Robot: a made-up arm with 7 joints.
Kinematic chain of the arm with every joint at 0, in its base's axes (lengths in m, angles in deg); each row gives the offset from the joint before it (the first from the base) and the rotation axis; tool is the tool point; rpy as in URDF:
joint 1: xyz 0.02 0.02 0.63 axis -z
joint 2: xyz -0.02 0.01 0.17 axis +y
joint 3: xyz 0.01 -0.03 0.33 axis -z
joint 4: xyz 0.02 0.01 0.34 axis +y
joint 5: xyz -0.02 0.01 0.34 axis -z
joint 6: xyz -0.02 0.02 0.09 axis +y
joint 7: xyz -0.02 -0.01 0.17 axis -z
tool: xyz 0 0 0 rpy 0 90 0
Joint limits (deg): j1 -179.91..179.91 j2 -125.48..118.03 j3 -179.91..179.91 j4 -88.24..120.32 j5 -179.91..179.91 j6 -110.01..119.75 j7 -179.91..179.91
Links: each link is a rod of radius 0.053 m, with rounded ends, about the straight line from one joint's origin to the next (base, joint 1, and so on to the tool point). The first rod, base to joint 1, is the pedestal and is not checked.
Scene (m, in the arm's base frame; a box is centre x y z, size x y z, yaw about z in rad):
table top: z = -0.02
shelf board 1: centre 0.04 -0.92 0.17 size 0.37 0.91 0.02 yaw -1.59
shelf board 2: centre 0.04 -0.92 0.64 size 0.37 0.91 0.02 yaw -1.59
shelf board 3: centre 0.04 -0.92 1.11 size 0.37 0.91 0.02 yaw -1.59
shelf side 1: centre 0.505 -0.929 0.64 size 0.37 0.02 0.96 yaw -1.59
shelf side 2: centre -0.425 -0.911 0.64 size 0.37 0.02 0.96 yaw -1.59
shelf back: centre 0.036 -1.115 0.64 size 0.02 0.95 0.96 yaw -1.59
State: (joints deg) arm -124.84 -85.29 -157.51 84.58 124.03 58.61 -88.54
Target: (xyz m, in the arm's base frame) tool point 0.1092 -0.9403 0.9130
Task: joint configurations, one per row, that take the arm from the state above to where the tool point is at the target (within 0.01 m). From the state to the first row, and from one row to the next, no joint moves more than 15 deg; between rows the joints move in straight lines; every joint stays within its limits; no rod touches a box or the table.
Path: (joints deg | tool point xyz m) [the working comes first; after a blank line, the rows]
Joints at the target: -117.55 -58.05 -144.04 84.26 122.39 64.63 -88.54
Straight joint move there: touches shelf board 2.

1: -129.62 -83.31 -160.10 98.16 121.57 58.55 -88.54 | 0.2985 -0.7064 0.3920
2: -134.40 -81.32 -162.70 111.75 119.11 58.50 -88.54 | 0.2952 -0.5788 0.4033
3: -133.87 -69.23 -156.14 114.61 107.69 65.34 -88.54 | 0.2561 -0.6319 0.5870
4: -133.34 -57.13 -149.58 117.46 96.28 72.19 -88.54 | 0.1933 -0.6315 0.7632
5: -132.81 -45.03 -143.03 120.32 84.86 79.03 -88.54 | 0.1161 -0.5819 0.9130
6: -127.73 -49.37 -143.36 108.30 97.37 74.23 -88.54 | 0.1160 -0.7133 0.9094
7: -122.64 -53.71 -143.70 96.28 109.88 69.43 -88.54 | 0.1139 -0.8338 0.9105
8: -117.55 -58.05 -144.04 84.26 122.39 64.63 -88.54 | 0.1092 -0.9403 0.9130

